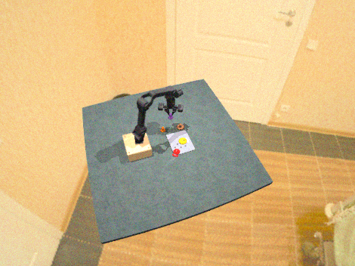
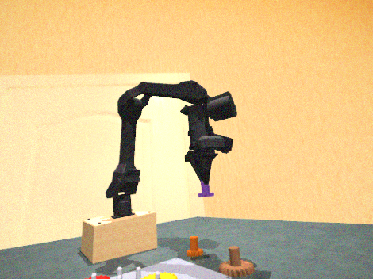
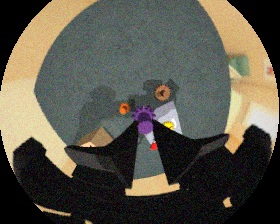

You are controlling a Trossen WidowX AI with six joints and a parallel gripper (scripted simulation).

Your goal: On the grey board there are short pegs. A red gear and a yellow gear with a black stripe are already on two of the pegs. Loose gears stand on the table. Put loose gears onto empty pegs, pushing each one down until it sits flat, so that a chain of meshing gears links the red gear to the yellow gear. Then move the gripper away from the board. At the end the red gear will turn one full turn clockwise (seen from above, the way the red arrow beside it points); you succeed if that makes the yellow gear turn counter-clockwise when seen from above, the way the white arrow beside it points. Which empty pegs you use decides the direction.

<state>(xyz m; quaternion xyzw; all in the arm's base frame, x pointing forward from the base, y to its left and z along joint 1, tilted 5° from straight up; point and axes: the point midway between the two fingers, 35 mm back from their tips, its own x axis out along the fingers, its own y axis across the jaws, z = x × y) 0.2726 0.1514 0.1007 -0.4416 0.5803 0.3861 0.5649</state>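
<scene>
Right now my gripper tip is 250 mm to the left of the red gear, 150 mm above it and 10 mm past it. The rest, counted from my gripper tip: orange gear (150 mm below, 70 mm behind, 10 mm to the right); then purple gear (10 mm below); then brown gear (150 mm below, 80 mm ahead, 10 mm to the right).
</scene>
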